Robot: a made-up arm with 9 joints. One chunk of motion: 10 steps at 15 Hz.
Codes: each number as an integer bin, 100 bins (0 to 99) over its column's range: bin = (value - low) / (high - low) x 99, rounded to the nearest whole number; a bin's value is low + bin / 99 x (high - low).
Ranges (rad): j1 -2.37..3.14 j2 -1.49..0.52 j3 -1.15..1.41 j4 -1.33..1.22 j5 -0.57..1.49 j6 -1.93..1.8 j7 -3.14..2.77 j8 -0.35..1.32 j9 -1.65..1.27
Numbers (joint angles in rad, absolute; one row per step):
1: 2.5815 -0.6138 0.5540 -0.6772 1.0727 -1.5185 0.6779 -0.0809 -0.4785
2: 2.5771 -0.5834 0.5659 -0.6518 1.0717 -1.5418 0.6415 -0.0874 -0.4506
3: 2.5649 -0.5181 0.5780 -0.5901 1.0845 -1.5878 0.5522 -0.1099 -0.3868
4: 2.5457 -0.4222 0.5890 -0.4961 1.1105 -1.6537 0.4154 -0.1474 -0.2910
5: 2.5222 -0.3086 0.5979 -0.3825 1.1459 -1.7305 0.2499 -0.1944 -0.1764
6: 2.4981 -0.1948 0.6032 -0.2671 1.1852 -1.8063 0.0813 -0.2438 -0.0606
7: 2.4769 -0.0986 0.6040 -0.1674 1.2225 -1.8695 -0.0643 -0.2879 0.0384
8: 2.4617 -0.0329 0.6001 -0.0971 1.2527 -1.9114 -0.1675 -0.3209 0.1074
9: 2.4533 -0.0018 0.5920 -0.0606 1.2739 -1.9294 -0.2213 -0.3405 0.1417
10: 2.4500 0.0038 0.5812 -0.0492 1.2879 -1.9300 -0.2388 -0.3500 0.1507
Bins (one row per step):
1: 89 43 66 25 79 11 64 16 40
2: 89 45 66 26 79 10 63 16 41
3: 89 48 67 29 80 9 62 14 43
4: 88 53 67 32 81 7 60 12 46
5: 88 58 68 37 82 5 57 9 50
6: 87 64 68 41 84 3 54 6 54
7: 87 69 68 45 86 2 52 4 57
8: 87 72 68 48 88 0 50 2 60
9: 87 73 67 49 89 0 49 1 61
10: 87 74 67 50 89 0 49 0 61

